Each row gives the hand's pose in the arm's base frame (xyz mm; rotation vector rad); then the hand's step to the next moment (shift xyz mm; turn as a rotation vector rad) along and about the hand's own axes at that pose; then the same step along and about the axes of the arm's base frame.
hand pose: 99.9 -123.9 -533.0 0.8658 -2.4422 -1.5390
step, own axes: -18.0 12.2 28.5 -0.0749 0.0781 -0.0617
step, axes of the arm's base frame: -1.2 35.8 0.4 0.0553 0.0157 0.1105
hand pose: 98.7 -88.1 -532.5 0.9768 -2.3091 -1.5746
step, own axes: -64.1 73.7 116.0 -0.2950 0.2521 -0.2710
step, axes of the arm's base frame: -38.0 143.8 29.3 0.2543 0.0281 0.3982
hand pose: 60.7 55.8 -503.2 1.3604 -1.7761 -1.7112
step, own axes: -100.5 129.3 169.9 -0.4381 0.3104 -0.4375
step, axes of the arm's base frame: -133.3 157.3 114.7 0.4303 0.0321 0.5417
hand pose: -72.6 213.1 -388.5 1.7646 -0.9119 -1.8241
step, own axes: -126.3 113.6 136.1 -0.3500 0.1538 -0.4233
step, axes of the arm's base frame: -138.1 33.0 165.0 0.4289 0.0788 0.3677
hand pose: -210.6 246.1 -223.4 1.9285 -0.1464 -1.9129
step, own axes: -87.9 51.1 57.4 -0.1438 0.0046 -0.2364
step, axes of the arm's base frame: -49.3 -27.1 102.3 0.2246 0.0991 0.1278
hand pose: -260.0 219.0 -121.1 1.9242 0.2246 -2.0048
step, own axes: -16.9 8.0 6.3 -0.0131 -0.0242 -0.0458
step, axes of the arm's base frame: -2.8 -7.2 18.1 0.0343 0.0403 0.0070
